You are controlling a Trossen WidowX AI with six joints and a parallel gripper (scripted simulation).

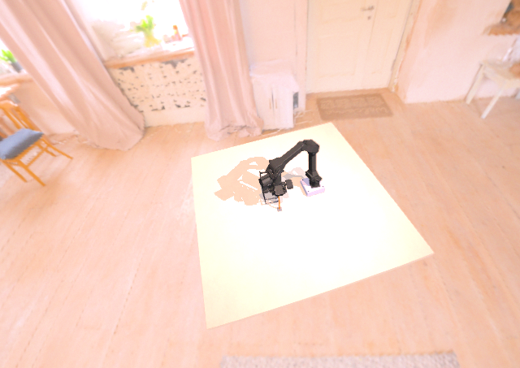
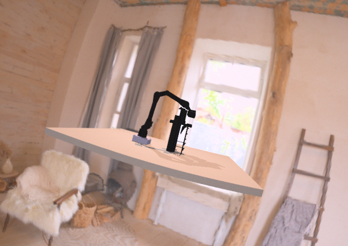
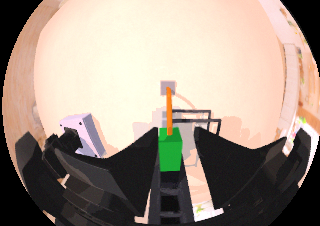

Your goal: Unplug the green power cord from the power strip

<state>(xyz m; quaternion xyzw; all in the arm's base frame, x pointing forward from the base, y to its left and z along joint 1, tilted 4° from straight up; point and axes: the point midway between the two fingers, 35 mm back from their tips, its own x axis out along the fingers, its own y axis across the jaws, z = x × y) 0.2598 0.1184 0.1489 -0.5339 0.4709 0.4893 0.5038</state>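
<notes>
My gripper tip is 6 cm to the left of the green plug and 1 cm above it.
</notes>
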